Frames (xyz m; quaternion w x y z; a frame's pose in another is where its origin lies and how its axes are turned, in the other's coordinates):
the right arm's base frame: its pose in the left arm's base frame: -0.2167 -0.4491 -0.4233 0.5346 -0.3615 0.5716 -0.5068
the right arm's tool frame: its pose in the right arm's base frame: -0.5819 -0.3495 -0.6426 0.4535 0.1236 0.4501 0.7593
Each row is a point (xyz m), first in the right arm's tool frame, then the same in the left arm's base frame.
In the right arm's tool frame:
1: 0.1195 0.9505 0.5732
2: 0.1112 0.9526 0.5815
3: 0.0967 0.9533 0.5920
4: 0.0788 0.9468 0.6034
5: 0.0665 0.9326 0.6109
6: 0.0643 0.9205 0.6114
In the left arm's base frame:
1: 0.3148 0.2664 -0.0814
2: 0.3211 0.2563 -0.0806
3: 0.3275 0.2398 -0.0776
4: 0.3283 0.2177 -0.0758
5: 0.3204 0.1993 -0.0781
6: 0.3104 0.1930 -0.0817

